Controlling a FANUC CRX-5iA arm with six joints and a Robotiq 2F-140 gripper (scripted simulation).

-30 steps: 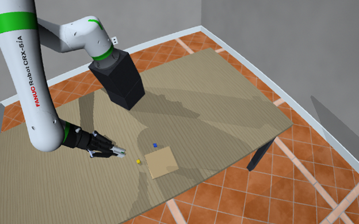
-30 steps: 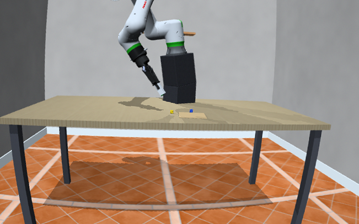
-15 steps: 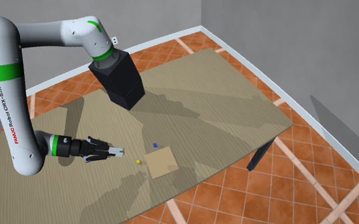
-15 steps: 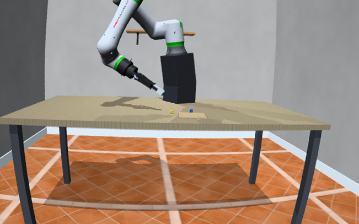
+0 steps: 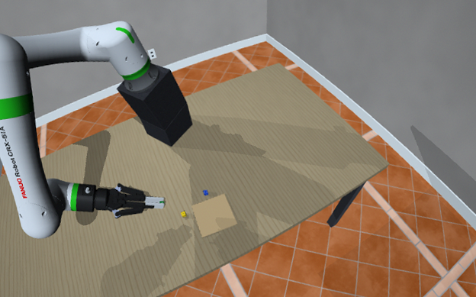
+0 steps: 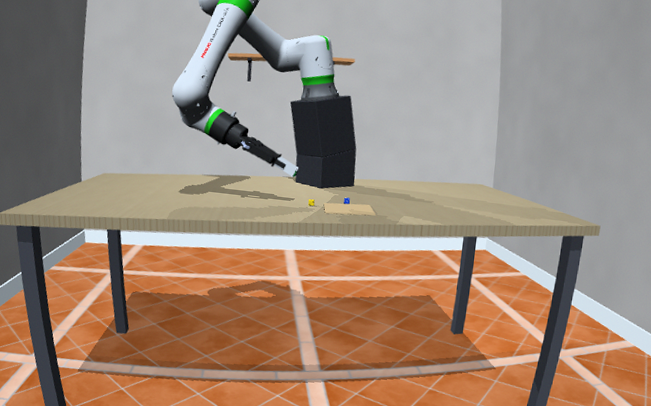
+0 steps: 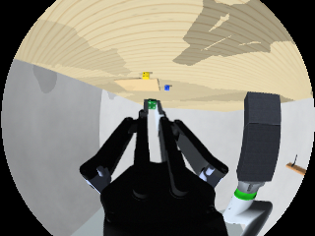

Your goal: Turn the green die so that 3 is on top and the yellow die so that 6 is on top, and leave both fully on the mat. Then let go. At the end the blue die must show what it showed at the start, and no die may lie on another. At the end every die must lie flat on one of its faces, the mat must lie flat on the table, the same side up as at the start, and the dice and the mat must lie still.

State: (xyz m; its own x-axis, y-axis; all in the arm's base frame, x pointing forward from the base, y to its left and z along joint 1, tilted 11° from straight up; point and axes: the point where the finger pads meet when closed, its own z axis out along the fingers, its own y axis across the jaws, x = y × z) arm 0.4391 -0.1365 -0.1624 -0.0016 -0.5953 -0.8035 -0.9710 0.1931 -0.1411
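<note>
Right now the yellow die is 30 mm ahead of my hand, 80 mm to the left of it and 100 mm below it. Round my hand: tan mat (80 mm ahead, 190 mm to the left, 110 mm below); blue die (20 mm behind, 190 mm to the left, 100 mm below); green die (20 mm to the left, 20 mm below).
</note>
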